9 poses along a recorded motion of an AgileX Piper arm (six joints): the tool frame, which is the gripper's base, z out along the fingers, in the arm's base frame.
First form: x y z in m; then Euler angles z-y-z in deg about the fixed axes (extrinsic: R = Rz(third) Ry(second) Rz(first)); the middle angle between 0 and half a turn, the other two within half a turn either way.
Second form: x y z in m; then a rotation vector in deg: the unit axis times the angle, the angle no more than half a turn. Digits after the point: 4 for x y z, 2 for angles.
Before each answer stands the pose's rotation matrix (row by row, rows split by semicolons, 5 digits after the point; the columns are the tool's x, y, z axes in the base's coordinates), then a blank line. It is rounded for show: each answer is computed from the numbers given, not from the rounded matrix.
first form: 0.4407 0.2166 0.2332 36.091 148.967 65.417
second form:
-0.82373 -0.52485 0.21447; -0.38460 0.79518 0.46880; -0.41659 0.30368 -0.85687

0.4407 0.2166 0.2332 -39.72 151.82 33.74
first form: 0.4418 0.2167 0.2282 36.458 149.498 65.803
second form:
-0.82606 -0.52377 0.20804; -0.38854 0.79667 0.46297; -0.40823 0.30161 -0.86161

0.4418 0.2167 0.2282 -39.89 152.35 33.43
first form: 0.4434 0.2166 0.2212 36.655 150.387 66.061
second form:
-0.82864 -0.52264 0.20050; -0.39522 0.79989 0.45163; -0.39642 0.29500 -0.86938

0.4434 0.2166 0.2212 -40.18 153.11 32.68
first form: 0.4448 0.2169 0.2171 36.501 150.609 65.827
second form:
-0.82948 -0.52113 0.20097; -0.39539 0.80200 0.44773; -0.39450 0.29193 -0.87129

0.4448 0.2169 0.2171 -40.10 153.26 32.36
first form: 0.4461 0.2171 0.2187 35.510 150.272 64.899
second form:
-0.82586 -0.52317 0.21036; -0.39372 0.80208 0.44905; -0.40366 0.28803 -0.86839

0.4461 0.2171 0.2187 -40.04 152.69 32.19
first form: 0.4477 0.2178 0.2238 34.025 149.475 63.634
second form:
-0.81841 -0.52852 0.22557; -0.39116 0.79993 0.45508; -0.42096 0.28421 -0.86141

0.4477 0.2178 0.2238 -40.06 151.56 32.20
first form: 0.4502 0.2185 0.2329 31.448 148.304 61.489
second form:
-0.80493 -0.53776 0.25079; -0.38881 0.79729 0.46169; -0.44824 0.27412 -0.85085

0.4502 0.2185 0.2329 -40.19 149.77 31.91
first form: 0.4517 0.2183 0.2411 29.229 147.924 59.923
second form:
-0.79314 -0.54781 0.26614; -0.39517 0.79540 0.45954; -0.46343 0.25931 -0.84734

0.4517 0.2183 0.2411 -40.81 148.70 31.11
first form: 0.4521 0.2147 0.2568 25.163 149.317 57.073
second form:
-0.78000 -0.56094 0.27738; -0.42223 0.79892 0.42832; -0.46186 0.21697 -0.86000

0.4521 0.2147 0.2568 -42.47 148.56 27.88
